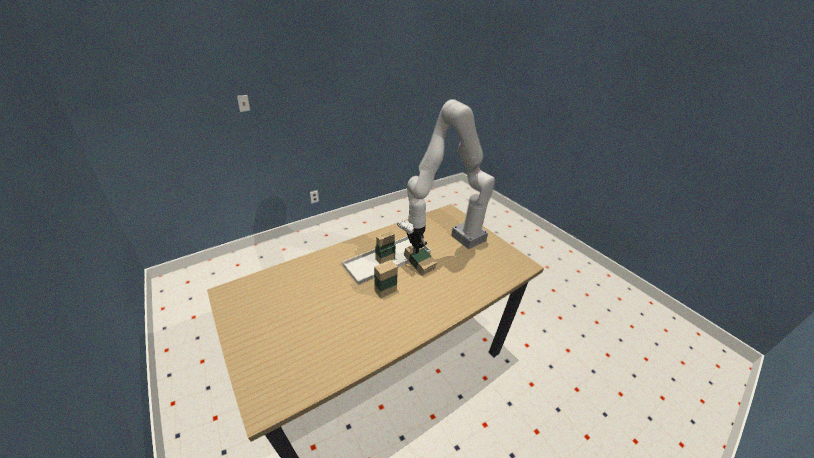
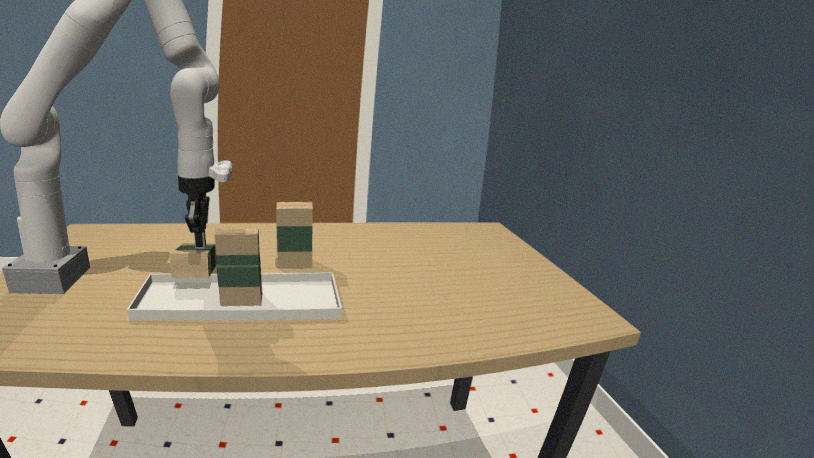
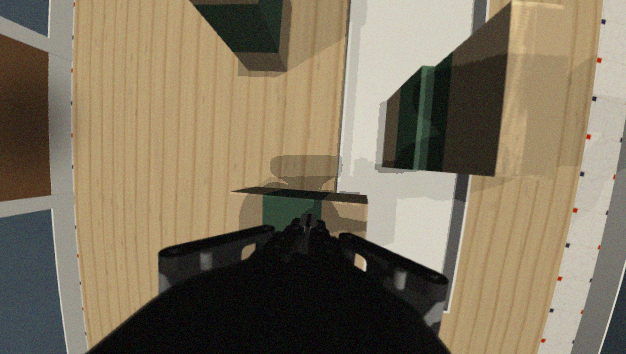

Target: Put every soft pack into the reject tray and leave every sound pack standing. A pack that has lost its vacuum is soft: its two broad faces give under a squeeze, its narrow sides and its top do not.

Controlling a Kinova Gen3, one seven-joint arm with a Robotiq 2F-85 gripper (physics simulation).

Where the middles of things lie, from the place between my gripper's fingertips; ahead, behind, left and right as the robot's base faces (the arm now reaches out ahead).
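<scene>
I find the white reject tray [image 2: 285, 296] 6 cm below my hand, while it is also 7 cm ahead of my hand and 11 cm to the right of it.
</scene>
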